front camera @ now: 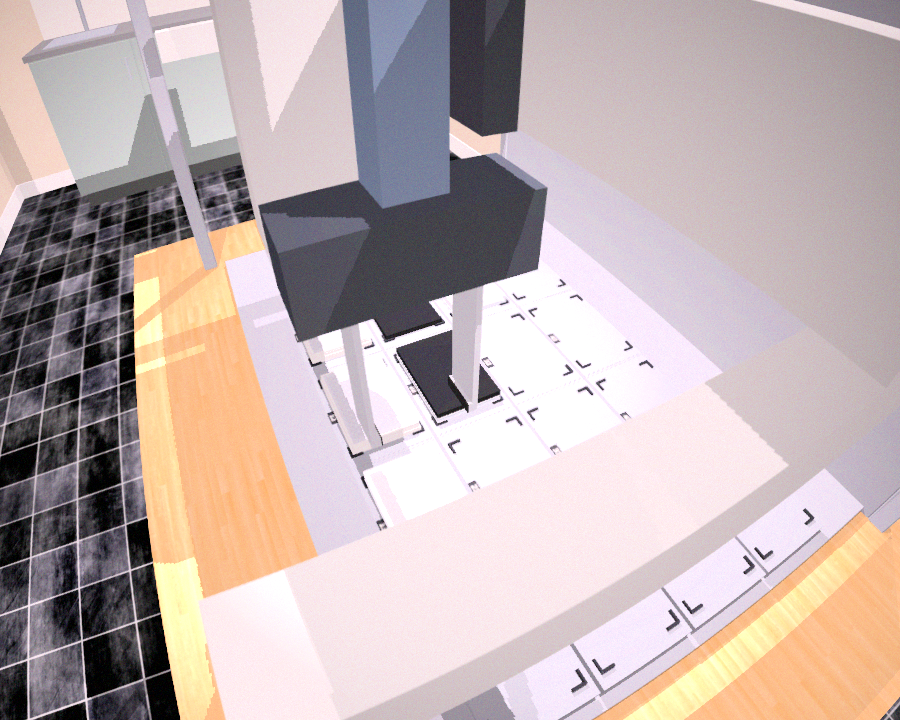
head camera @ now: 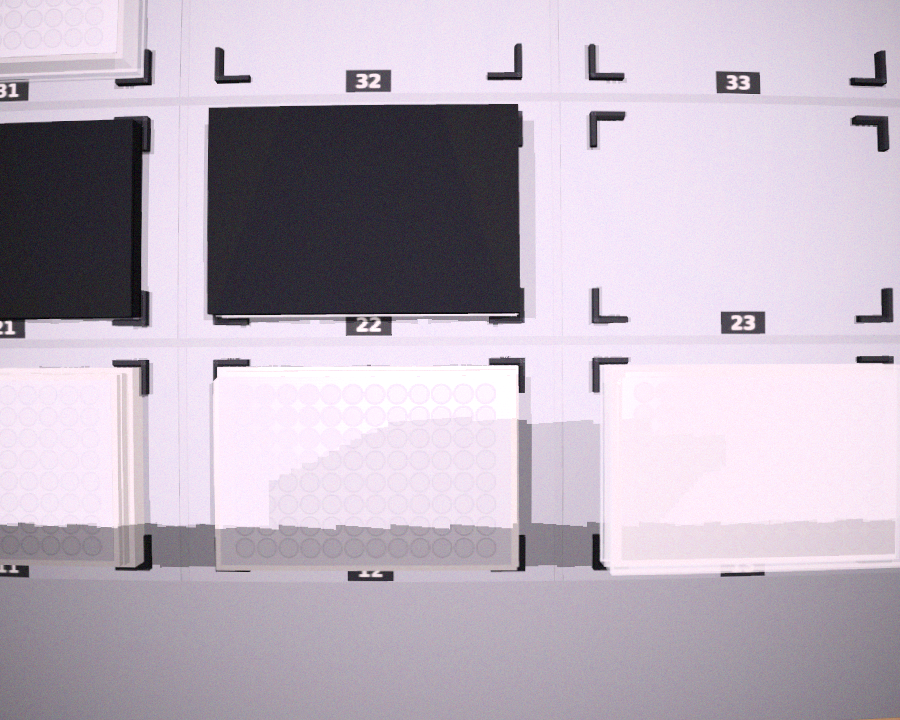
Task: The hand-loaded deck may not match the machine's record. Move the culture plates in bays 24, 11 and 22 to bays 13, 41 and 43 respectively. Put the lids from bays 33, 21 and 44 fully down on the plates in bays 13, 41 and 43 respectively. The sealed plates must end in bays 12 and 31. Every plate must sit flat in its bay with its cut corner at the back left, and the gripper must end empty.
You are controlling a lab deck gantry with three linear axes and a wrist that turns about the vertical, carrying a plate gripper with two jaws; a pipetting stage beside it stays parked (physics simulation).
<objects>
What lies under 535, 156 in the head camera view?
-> A bay 22.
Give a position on a black lid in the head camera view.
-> At 78, 184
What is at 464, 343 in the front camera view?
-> My gripper.
</objects>
